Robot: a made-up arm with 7 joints. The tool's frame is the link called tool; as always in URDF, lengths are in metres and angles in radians.
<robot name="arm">
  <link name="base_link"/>
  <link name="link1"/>
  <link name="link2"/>
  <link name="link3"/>
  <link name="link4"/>
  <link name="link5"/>
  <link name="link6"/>
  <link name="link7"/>
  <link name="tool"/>
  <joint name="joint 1" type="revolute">
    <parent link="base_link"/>
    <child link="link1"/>
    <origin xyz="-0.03 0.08 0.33"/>
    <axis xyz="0 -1 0"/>
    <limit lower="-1.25" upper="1.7" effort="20" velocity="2.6"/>
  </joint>
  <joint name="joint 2" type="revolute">
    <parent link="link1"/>
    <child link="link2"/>
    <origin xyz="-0.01 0.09 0"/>
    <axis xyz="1 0 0"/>
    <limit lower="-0.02" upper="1.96" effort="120" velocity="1.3"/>
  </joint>
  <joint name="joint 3" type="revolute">
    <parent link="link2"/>
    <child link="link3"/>
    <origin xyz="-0.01 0 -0.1"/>
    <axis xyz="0 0 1"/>
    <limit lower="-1.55" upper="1.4" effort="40" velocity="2.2"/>
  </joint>
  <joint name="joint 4" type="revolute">
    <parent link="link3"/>
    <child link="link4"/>
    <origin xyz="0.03 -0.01 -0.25"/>
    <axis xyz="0 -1 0"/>
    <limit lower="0.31" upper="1.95" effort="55" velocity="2.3"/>
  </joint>
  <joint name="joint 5" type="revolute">
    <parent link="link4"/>
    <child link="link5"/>
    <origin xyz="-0.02 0 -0.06"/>
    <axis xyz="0 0 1"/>
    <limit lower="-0.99" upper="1.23" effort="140" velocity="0.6"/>
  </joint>
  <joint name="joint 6" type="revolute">
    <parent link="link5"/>
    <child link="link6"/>
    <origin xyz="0 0.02 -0.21"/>
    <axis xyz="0 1 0"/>
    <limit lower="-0.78" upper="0.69" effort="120" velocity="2.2"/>
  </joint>
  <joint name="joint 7" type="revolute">
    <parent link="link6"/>
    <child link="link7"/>
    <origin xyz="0.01 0.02 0"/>
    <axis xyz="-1 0 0"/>
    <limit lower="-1.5" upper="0.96" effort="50" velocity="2.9"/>
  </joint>
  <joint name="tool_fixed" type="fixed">
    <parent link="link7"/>
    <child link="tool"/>
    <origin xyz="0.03 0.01 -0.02" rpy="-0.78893 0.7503 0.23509"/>
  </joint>
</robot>
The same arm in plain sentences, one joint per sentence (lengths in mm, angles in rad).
The arm has seven revolute joints in a row. What follows holds with every joint at zero, and every direction is one of the base frame's. The first joint is mounted 30.0 mm along -x and 80.0 mm along +y and 330.0 mm along +z from the base frame's origin and turns about -y, from -1.2500 to 1.7000 rad. The second joint is mounted 10.0 mm along -x and 90.0 mm along +y from the first joint and turns about +x, from -0.0200 to 1.9600 rad. The third joint is mounted 10.0 mm along -x and 100.0 mm along -z from the second joint and turns about +z, from -1.5500 to 1.4000 rad. The fourth joint is mounted 30.0 mm along +x and 10.0 mm along -y and 250.0 mm along -z from the third joint and turns about -y, from 0.3100 to 1.9500 rad. The fifth joint is mounted 20.0 mm along -x and 60.0 mm along -z from the fourth joint and turns about +z, from -0.9900 to 1.2300 rad. The sixth joint is mounted 20.0 mm along +y and 210.0 mm along -z from the fifth joint and turns about +y, from -0.7800 to 0.6900 rad. The seventh joint is mounted 10.0 mm along +x and 20.0 mm along +y from the sixth joint and turns about -x, from -1.5000 to 0.9600 rad. The tool frame, which is the frame that the pose is given for, is mounted 30.0 mm along +x and 10.0 mm along +y and 20.0 mm along -z from the seventh joint; its axes are the base frame's turned by roll -0.7889, pitch 0.7503 and yaw 0.2351 rad (as in URDF: about the fixed x, then y, then z).
